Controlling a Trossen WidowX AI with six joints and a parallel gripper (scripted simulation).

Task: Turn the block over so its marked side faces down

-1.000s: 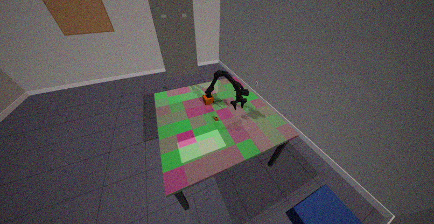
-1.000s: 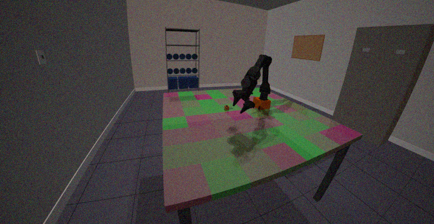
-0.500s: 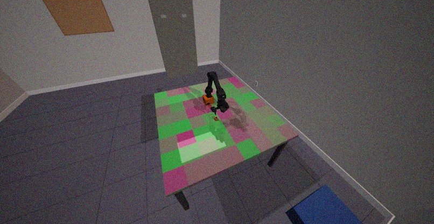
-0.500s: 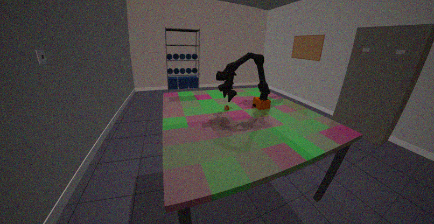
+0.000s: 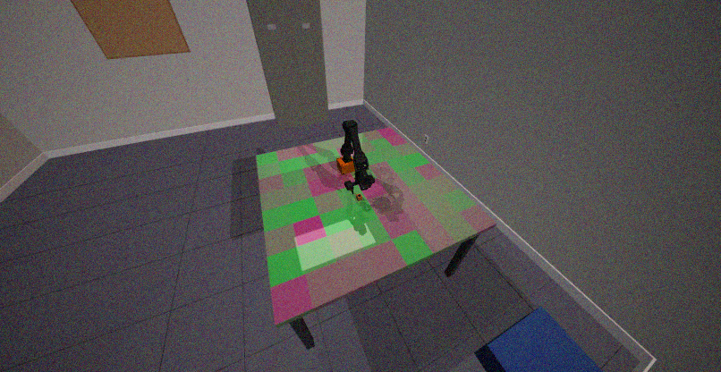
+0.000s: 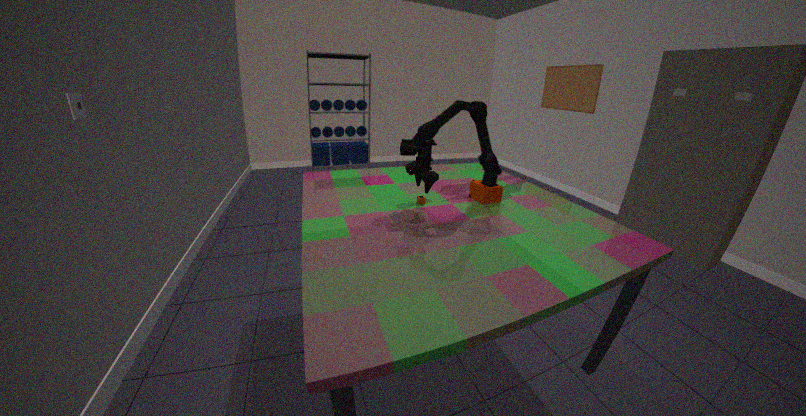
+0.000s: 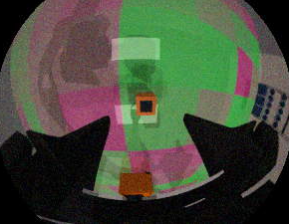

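My gripper tip is now 4 cm above the orange block.
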